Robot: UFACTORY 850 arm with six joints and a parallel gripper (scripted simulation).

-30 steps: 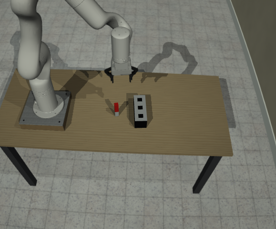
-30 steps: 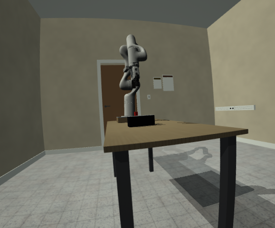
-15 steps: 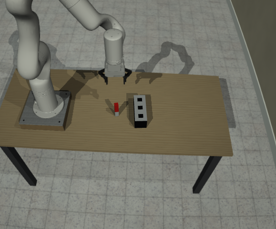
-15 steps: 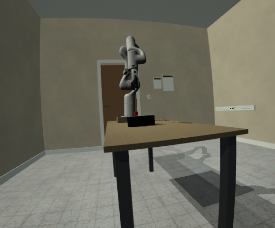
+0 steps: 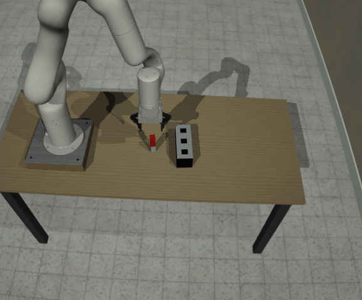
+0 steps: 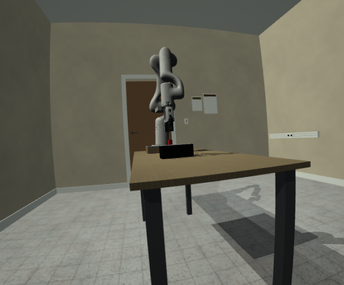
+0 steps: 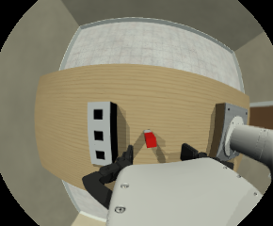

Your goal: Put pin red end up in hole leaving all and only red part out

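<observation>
Right now my hand is 90 mm above the pin. Round my hand: black block: 140 mm ahead, 10 mm to the left, 130 mm below.
</observation>
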